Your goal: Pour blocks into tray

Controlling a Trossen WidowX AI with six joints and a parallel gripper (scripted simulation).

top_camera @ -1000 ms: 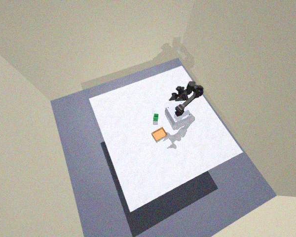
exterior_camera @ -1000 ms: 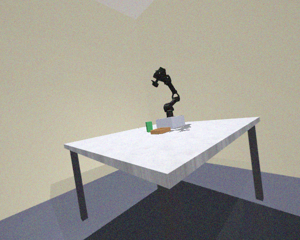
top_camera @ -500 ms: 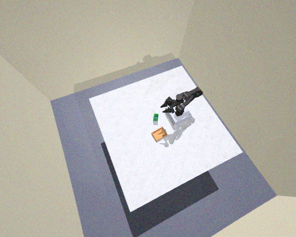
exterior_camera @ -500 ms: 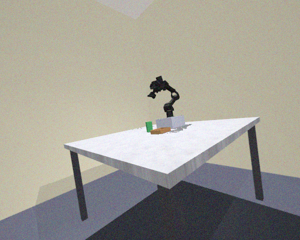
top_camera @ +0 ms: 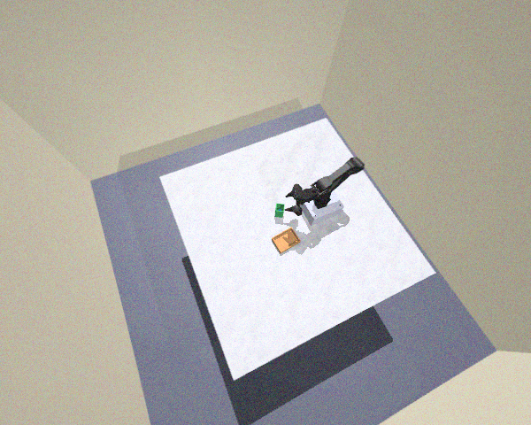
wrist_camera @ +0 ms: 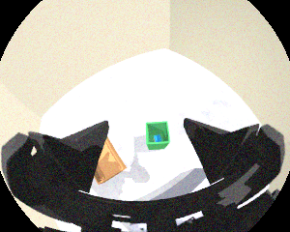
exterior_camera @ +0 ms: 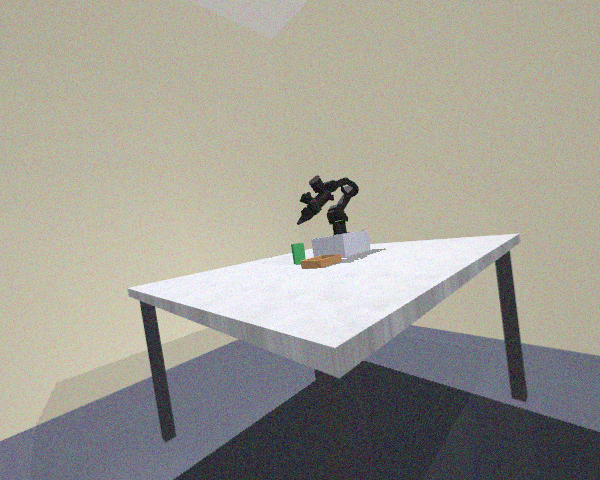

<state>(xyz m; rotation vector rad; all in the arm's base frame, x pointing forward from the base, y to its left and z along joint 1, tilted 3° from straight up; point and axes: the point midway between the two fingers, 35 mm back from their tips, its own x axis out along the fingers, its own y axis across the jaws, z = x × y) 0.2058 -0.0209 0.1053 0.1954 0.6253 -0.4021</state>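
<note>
Now: gripper tip 1 cm short of the blue block, 3 cm to the left of it and 15 cm above it. From my gripper tip the other things lie so: green square cup: 1 cm ahead, 2 cm to the right, 17 cm below.
</note>
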